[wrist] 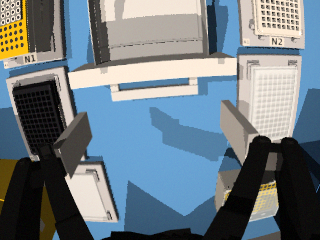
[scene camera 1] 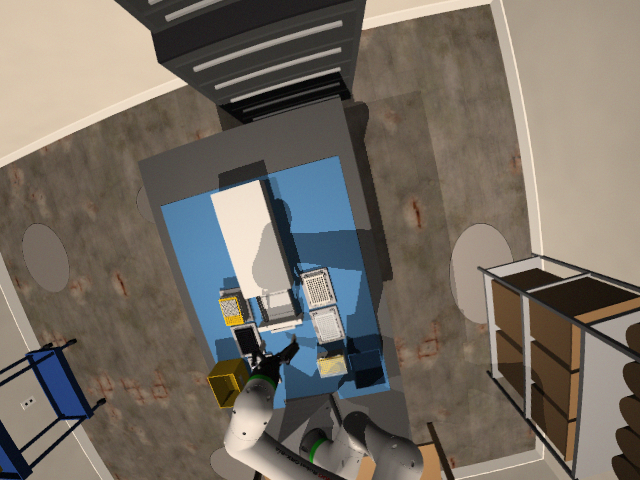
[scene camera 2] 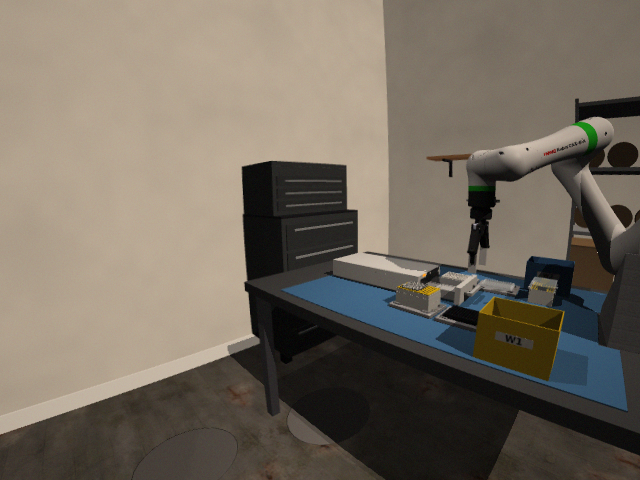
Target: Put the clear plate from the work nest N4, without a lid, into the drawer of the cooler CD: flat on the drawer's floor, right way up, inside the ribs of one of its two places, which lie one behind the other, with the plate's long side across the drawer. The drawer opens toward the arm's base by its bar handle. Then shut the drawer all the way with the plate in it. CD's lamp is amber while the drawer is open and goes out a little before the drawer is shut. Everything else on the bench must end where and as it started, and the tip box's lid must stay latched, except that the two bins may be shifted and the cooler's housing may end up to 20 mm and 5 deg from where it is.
Labels:
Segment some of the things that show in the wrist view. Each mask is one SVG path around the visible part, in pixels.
My gripper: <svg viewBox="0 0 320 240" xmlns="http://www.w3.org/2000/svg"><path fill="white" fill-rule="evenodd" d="M87 111L79 112L53 146L51 142L45 142L36 147L40 161L32 162L29 157L24 157L17 161L0 214L0 240L39 240L42 193L45 186L55 217L55 227L59 239L94 240L66 180L72 179L93 137ZM320 204L308 166L297 140L292 137L284 137L281 139L281 143L272 143L270 138L259 134L230 100L221 100L220 128L241 162L242 168L224 206L221 206L205 235L193 234L190 228L168 230L153 235L130 231L111 231L110 237L101 240L240 240L251 217L265 170L274 171L281 240L320 240Z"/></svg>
A white cooler CD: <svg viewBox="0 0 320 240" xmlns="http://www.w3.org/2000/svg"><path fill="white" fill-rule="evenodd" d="M68 73L71 89L110 84L112 101L198 94L197 77L236 75L237 58L222 52L209 52L206 0L87 0L94 62L84 64ZM188 77L188 83L126 89L120 89L119 83Z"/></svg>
A clear plate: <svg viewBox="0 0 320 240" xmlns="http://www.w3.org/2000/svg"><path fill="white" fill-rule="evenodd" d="M251 66L248 121L260 135L270 138L271 141L289 137L295 103L297 67Z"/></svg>

